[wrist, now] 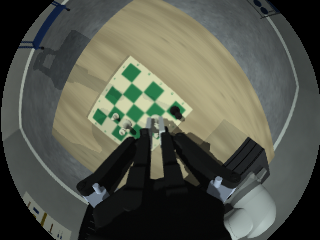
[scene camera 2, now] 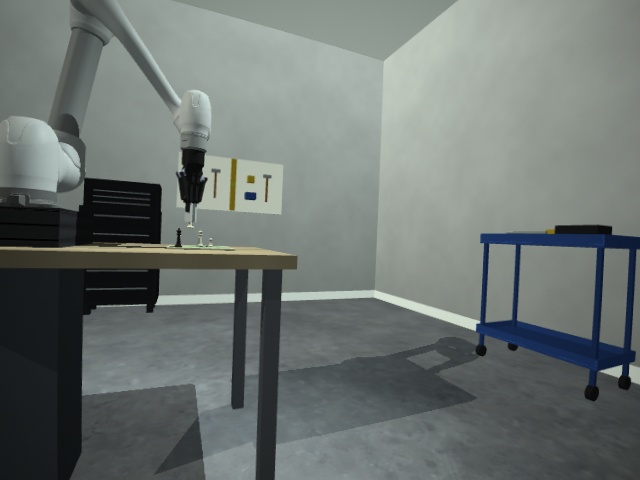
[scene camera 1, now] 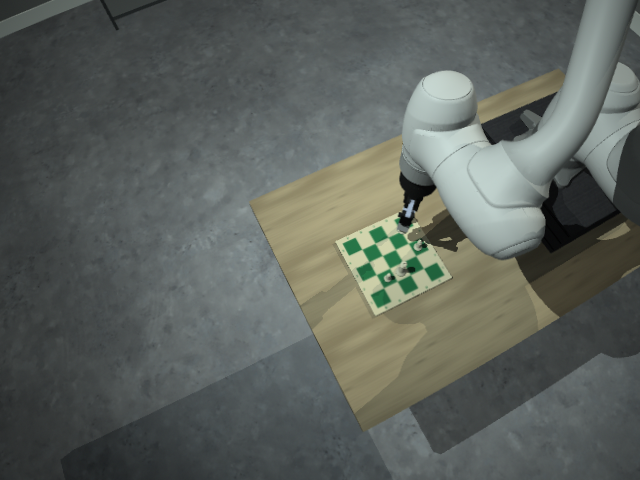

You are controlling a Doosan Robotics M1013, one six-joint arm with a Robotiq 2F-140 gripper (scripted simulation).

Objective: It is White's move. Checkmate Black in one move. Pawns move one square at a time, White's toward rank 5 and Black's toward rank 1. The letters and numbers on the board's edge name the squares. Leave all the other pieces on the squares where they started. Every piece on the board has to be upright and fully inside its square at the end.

Labels:
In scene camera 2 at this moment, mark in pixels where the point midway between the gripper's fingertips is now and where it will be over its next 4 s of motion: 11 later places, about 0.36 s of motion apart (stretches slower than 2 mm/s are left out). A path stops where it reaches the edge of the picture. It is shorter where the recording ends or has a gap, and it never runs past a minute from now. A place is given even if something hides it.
The gripper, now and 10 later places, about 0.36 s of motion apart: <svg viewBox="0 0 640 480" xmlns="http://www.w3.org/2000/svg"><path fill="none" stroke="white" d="M190 222L189 234L189 239L189 240L189 239L190 230L190 218L190 213L191 208L191 204L191 196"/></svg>

